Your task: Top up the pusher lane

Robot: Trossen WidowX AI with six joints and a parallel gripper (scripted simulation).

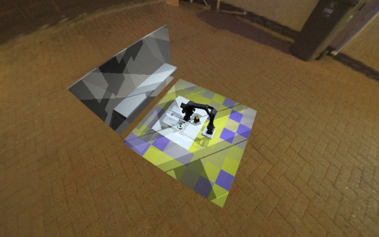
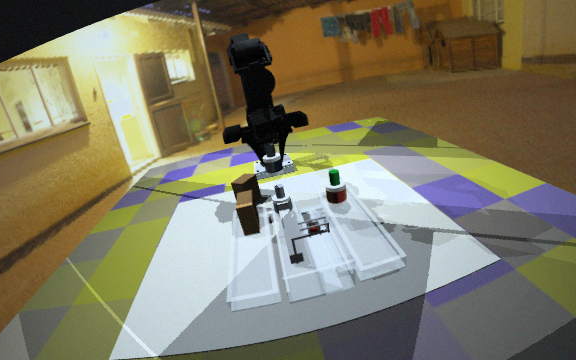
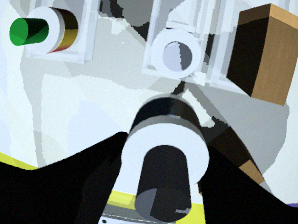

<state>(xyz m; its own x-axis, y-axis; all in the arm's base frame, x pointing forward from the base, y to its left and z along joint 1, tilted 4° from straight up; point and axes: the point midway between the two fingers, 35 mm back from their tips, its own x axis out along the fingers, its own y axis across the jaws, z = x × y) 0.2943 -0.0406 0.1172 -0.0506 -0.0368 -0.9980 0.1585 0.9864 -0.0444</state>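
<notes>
The tan box lies 90 mm to the right of my gripper tip, 80 mm below it and 50 mm ahead of it. From my gripper tip the other things lie so: pusher mechanism: 150 mm ahead, 70 mm below.
</notes>
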